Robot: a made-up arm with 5 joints.
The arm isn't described. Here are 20 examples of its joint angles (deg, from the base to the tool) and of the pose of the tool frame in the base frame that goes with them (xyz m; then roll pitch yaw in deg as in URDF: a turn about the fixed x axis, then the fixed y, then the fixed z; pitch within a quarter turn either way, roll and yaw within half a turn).
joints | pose
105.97 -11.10 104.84 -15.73 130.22 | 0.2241 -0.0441 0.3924 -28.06 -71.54 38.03
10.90 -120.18 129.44 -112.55 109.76 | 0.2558 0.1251 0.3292 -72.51 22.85 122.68
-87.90 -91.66 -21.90 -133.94 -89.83 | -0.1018 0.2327 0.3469 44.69 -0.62 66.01
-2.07 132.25 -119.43 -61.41 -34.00 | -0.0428 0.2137 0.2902 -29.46 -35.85 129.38
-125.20 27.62 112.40 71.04 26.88 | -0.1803 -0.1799 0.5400 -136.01 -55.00 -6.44
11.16 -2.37 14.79 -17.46 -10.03 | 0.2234 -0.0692 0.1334 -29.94 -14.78 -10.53
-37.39 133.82 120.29 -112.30 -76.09 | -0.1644 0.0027 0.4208 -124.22 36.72 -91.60
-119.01 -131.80 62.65 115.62 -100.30 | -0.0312 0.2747 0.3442 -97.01 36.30 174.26
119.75 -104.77 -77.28 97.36 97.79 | -0.2009 -0.2755 0.4987 101.83 -14.40 163.39
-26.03 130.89 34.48 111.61 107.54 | 0.0453 0.0062 0.1963 -15.33 21.75 -1.41
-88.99 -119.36 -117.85 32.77 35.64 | 0.2103 -0.0025 0.2089 -6.87 -25.69 -32.24
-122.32 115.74 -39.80 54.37 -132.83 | -0.2302 -0.0387 0.3563 31.87 -16.14 159.21
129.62 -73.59 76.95 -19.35 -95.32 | -0.0763 -0.0796 0.6094 159.13 -15.97 -53.20
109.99 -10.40 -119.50 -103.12 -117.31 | -0.0268 -0.1886 0.2166 -19.99 58.88 87.71
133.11 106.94 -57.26 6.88 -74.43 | 0.1854 -0.1524 0.3491 31.80 -14.19 -77.02
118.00 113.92 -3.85 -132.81 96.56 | 0.2010 -0.2769 0.3958 77.62 -1.56 -114.48
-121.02 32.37 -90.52 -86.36 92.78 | -0.0019 -0.2143 0.3416 97.24 57.63 -148.01
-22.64 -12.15 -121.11 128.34 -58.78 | -0.0281 0.2222 0.2492 -87.82 56.82 -138.13
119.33 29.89 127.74 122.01 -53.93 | 0.1744 -0.1225 0.5520 -155.12 -43.28 93.45
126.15 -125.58 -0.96 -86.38 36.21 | -0.1878 -0.0623 0.7119 -175.75 -0.56 -126.93
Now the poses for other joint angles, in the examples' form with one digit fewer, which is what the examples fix.
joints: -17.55 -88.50 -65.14 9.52 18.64
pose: -0.012 -0.200 0.207 -61.2 1.4 -47.6
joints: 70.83 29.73 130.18 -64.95 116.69
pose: 0.161 -0.104 0.623 -169.8 -41.6 139.6
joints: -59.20 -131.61 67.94 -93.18 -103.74
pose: -0.113 0.003 0.361 54.6 38.0 120.7
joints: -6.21 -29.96 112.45 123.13 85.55
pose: -0.139 -0.148 0.442 85.2 -53.2 135.8
